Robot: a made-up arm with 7 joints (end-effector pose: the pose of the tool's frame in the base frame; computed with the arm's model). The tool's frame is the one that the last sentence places. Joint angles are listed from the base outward.
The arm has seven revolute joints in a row. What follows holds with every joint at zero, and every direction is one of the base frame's. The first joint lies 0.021 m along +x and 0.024 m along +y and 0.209 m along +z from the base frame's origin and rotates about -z. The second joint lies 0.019 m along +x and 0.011 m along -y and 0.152 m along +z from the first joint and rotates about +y. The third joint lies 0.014 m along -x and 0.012 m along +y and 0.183 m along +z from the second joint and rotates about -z. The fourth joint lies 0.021 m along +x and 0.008 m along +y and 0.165 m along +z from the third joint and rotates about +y. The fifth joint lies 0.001 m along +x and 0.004 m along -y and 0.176 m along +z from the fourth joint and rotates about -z. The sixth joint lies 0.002 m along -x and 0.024 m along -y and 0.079 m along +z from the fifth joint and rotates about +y. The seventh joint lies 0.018 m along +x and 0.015 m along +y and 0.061 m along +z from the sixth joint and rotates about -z. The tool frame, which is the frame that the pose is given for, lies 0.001 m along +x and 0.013 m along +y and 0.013 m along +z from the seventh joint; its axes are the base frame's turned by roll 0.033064, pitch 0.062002 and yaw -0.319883 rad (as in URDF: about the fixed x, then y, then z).
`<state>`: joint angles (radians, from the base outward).
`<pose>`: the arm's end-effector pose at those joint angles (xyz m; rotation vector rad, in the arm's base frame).
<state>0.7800 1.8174 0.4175 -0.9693 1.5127 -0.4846 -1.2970</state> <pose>0.5309 -0.2923 0.4525 -0.7548 1.0049 -1.0562</pose>
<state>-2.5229 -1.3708 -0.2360 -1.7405 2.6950 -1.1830 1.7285</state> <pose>0.3466 -0.1727 0.1260 -1.0153 2.2537 -1.6188</pose>
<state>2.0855 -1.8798 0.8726 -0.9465 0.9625 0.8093 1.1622</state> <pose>0.3336 0.3597 0.0248 -1.3295 2.4250 0.4840</pose>
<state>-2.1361 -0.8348 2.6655 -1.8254 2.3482 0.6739 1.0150</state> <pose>-0.0972 -0.0763 0.6547 -1.8097 -0.6497 1.3203</pose>
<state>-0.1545 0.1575 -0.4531 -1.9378 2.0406 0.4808 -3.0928</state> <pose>-0.1357 -0.1385 0.5937 0.2294 -2.1357 1.1529</pose>
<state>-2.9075 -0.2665 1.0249 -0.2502 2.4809 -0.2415 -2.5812</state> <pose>0.1811 -0.0847 0.9970 0.2096 0.0465 1.6279</pose>
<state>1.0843 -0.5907 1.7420 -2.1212 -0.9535 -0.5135 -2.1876</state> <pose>0.2082 0.2138 0.5051 -1.2311 2.1200 -0.3243</pose>
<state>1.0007 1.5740 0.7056 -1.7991 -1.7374 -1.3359 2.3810</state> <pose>0.3128 -0.1818 0.6229 0.7726 0.0878 -1.7580</pose>
